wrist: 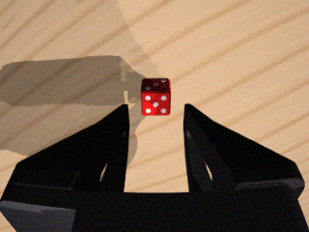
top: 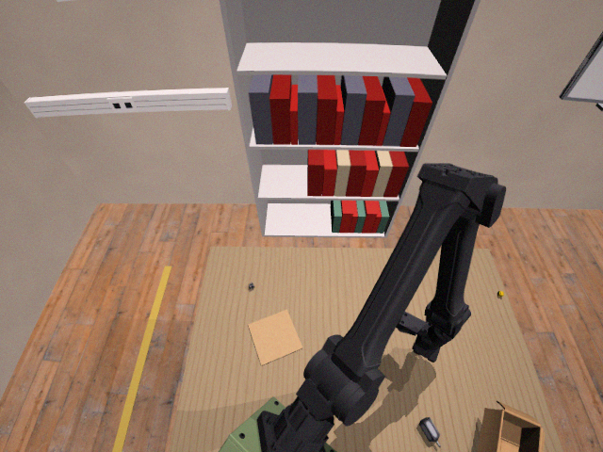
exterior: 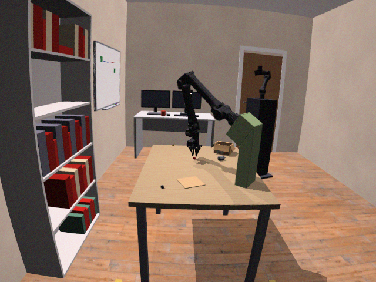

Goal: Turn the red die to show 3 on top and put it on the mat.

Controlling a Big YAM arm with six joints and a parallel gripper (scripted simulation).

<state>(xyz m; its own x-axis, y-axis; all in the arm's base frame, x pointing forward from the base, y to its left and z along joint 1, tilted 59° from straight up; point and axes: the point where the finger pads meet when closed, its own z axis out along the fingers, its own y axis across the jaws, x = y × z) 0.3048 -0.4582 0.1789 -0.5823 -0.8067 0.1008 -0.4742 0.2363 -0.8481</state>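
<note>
The red die lies 20 mm below my hand. Round my hand: yellow die 50 mm ahead, 400 mm to the right, 20 mm below; cardboard box 330 mm behind, 90 mm to the right, 10 mm above; dark object 220 mm behind, 80 mm to the left, 20 mm below.
</note>
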